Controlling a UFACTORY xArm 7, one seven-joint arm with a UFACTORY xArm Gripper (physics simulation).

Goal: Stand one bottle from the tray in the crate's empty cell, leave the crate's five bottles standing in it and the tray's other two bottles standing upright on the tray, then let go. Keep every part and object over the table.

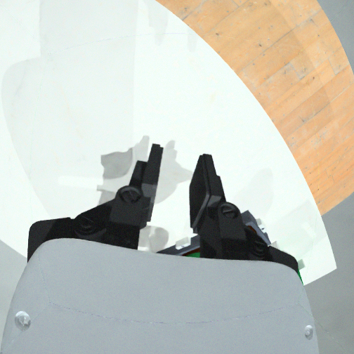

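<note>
My gripper [176, 166] is partly open, with a narrow gap and nothing between its fingers; the pale table shows through the gap. A dark grey rim with small white tabs [171, 250] shows at the lower middle, behind the right finger and the grey gripper body. I cannot tell whether it belongs to the crate or the tray. A sliver of a green bottle [193, 255] shows just inside that rim. The rest of the container and its bottles are hidden by the gripper body.
The white table [200, 100] has a curved edge running from the top middle to the lower right. Beyond it is a wooden floor [290, 100], with grey floor further out. Grey shadows of the arm and gripper lie on the table. A small green sliver shows at the lower right.
</note>
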